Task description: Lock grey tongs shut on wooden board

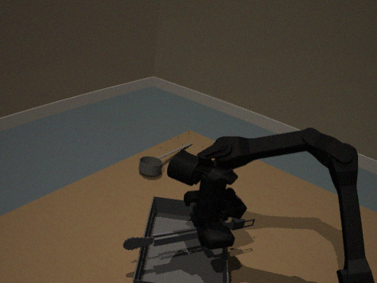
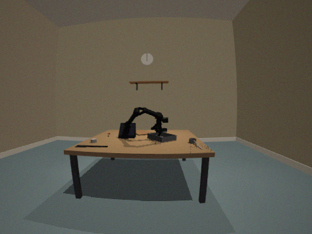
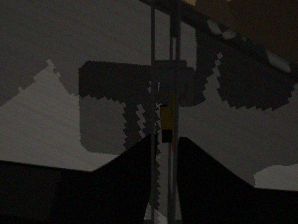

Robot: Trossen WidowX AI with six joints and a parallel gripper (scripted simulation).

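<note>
Now: the yellow piece 2 cm behind my gripper tip, 2 cm to the right of it and 4 cm above it. The rest, counted from my gripper tip: wooden board: 20 cm behind, 49 cm to the left, 3 cm below; then grey roasting tin: 3 cm ahead, 3 cm to the left, 1 cm below; then small white cylinder: 71 cm behind, 12 cm to the right, 2 cm below.
</note>
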